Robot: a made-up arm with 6 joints.
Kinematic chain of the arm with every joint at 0, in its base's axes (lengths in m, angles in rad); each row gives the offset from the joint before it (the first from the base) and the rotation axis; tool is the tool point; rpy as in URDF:
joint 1: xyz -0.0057 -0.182 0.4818 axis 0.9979 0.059 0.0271
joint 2: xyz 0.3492 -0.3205 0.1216 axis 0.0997 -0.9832 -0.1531
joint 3: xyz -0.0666 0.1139 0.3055 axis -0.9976 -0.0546 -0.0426
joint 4: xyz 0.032 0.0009 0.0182 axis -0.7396 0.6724 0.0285
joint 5: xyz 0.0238 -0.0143 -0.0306 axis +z
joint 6: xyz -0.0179 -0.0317 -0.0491 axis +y
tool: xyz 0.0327 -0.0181 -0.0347 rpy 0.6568 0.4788 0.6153
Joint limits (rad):
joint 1: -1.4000..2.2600
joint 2: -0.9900..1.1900
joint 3: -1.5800..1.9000
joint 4: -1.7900..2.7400
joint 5: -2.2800..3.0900
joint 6: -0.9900..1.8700
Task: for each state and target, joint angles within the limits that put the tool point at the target. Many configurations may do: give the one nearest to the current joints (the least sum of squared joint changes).
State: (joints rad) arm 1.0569 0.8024 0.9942 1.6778 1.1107 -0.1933
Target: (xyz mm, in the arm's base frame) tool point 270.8 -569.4 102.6
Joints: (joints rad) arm 1.6806 0.1576 0.7124 1.3459 1.1812 -0.3387
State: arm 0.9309 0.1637 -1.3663 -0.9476 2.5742 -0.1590
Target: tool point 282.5 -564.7 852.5
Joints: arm 0.4525 0.3295 -1.3606 -0.9314 2.6173 -0.1613
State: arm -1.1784 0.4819 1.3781 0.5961 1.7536 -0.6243
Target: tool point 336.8 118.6 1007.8
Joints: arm -1.0415 -0.1532 1.7044 0.8349 1.4446 -0.1847
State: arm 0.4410 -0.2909 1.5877 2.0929 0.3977 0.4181
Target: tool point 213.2 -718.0 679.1
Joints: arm 0.8918 0.2312 1.3300 1.8720 0.4832 0.3777
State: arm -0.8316 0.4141 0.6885 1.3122 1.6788 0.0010
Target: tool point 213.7 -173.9 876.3
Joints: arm -0.7355 0.4765 -0.0618 0.7347 1.8823 -0.0849
